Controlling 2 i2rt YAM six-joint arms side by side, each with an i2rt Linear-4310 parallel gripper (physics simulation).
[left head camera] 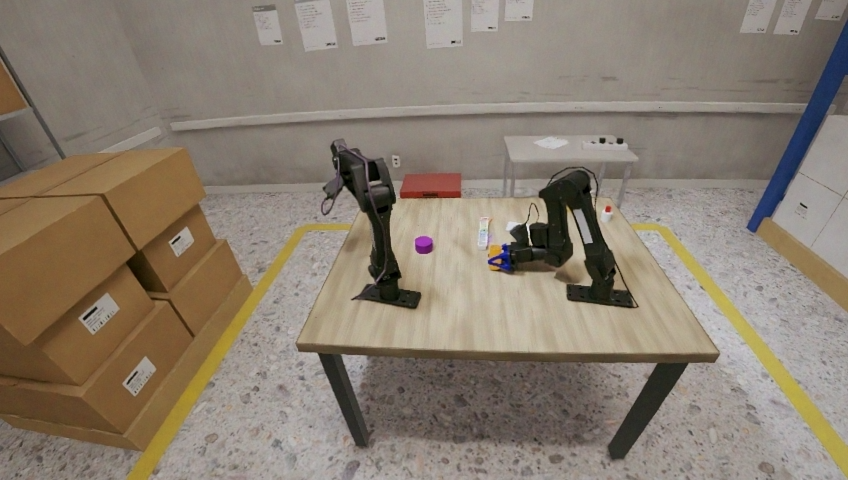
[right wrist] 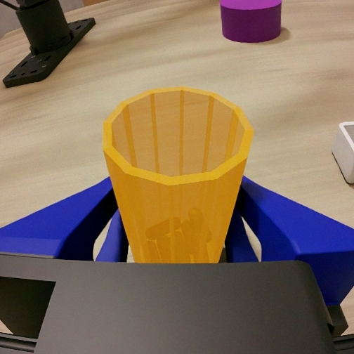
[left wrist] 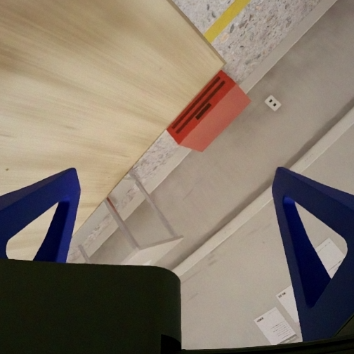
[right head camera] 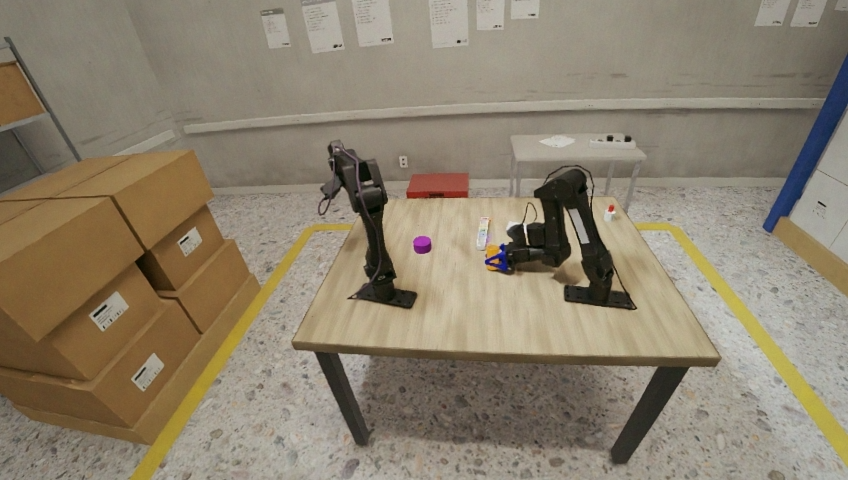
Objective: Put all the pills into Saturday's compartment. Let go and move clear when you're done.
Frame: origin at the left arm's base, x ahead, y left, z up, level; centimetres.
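Seen in the pictures: right gripper, fingertip midpoint: [left head camera: 487, 259] [right head camera: 485, 259]; left arm's base at its link origin: [left head camera: 390, 296] [right head camera: 386, 296]; right arm's base at its link origin: [left head camera: 598, 296] [right head camera: 596, 298].
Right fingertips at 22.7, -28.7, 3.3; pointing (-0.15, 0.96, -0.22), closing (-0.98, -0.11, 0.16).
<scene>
Pixels of each thing's top centre, then the offset from my right fingertips to it, as dx, dy, dz.
- orange see-through pill bottle at its top centre: [right head camera: 492, 247] [left head camera: 495, 247] +0.4, -2.5, +5.3
- purple cap at its top centre: [left head camera: 423, 241] [right head camera: 421, 241] +5.5, +25.6, +0.5
- white card at its top centre: [left head camera: 519, 227] +27.4, -9.6, -2.6
- small white bottle with a red top, top centre: [right head camera: 611, 206] [left head camera: 608, 206] +42.0, -45.0, +3.1
An orange see-through pill bottle [left head camera: 493, 251] [right head camera: 491, 252] [right wrist: 175, 200] stands upright and open on the table, with several pills at its bottom in the right wrist view. My right gripper [left head camera: 498, 259] [right head camera: 495, 260] [right wrist: 176, 176] is shut on it, one blue finger against each side. The long pill organizer [left head camera: 483, 233] [right head camera: 483, 233] lies just behind the bottle; its white corner [right wrist: 346, 150] shows at the right edge of the right wrist view. Its day letters are too small to read, so I cannot tell which compartment is Saturday's. My left gripper [left wrist: 175, 178] is open and empty, raised high above the table.
A purple cap [left head camera: 423, 244] [right head camera: 421, 244] [right wrist: 251, 20] lies left of the bottle. A white card [left head camera: 512, 226] lies partly hidden behind the right arm. A small white bottle with a red top [left head camera: 606, 214] [right head camera: 609, 213] stands at the table's back right.
</scene>
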